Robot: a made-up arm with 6 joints.
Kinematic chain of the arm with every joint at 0, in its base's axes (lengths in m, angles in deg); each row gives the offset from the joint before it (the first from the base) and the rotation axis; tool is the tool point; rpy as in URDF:
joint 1: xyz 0 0 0.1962 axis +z
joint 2: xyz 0 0 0 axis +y
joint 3: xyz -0.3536 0 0.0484 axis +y
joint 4: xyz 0.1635 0 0.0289 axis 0.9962 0 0.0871
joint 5: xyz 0 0 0 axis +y
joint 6: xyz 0.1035 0 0.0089 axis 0.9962 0 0.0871
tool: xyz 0 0 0 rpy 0 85 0
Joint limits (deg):
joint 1: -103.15..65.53
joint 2: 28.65..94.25
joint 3: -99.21..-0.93
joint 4: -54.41..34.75
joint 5: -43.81..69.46
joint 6: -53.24..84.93
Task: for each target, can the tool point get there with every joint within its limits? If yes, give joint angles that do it. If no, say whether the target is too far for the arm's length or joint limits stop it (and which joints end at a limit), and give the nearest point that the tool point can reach.
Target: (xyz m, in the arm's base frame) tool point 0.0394 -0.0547 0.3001
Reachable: yes | joints -37.82 86.71 -9.21 -19.00 34.23 50.04
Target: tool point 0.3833 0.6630 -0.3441
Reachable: no: too far | nearest point 0.1202 0.2079 0.3321 | short by 0.857 m
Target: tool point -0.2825 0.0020 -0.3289
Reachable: no: joint limits stop it (at a limit: joint 2, joint 3, joint 5) | nearest point -0.1330 0.0009 0.2539 | short by 0.602 m
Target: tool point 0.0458 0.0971 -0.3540
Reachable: no: joint limits stop it (at a limit: joint 1, joint 2, joint 3) | nearest point 0.0317 0.1214 0.2540 | short by 0.609 m
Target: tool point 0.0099 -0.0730 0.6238
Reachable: yes | joints -25.19 55.48 -90.41 -45.97 55.81 -20.33
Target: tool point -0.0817 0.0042 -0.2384
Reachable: no: joint limits stop it (at a limit: joint 2, joint 3) | nearest point -0.1206 0.0062 0.2542 | short by 0.494 m
